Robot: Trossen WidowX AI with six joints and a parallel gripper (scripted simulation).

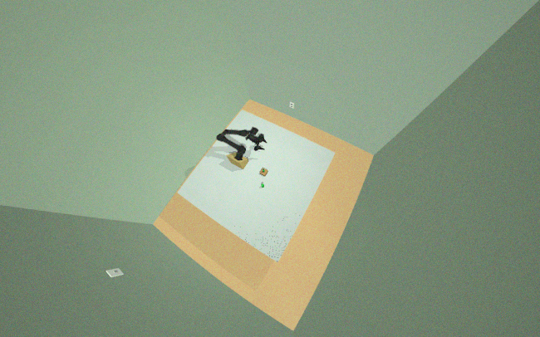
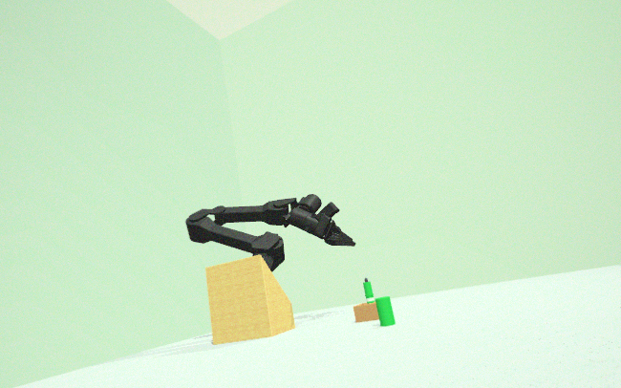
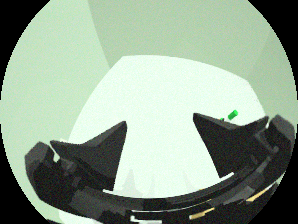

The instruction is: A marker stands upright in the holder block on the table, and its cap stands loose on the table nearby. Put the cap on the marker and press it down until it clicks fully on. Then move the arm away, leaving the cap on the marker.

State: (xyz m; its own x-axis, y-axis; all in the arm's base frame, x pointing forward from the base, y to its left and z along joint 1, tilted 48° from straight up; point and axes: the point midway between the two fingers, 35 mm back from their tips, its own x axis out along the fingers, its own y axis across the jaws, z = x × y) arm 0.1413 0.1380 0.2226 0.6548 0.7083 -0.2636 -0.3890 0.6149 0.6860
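Now: gripper tip 200 mm short of the green cap, 310 mm to the left of it and 170 mm above it. From my gripper tip the other things lie so: tan holder block (110 mm ahead, 190 mm to the right, 180 mm below).
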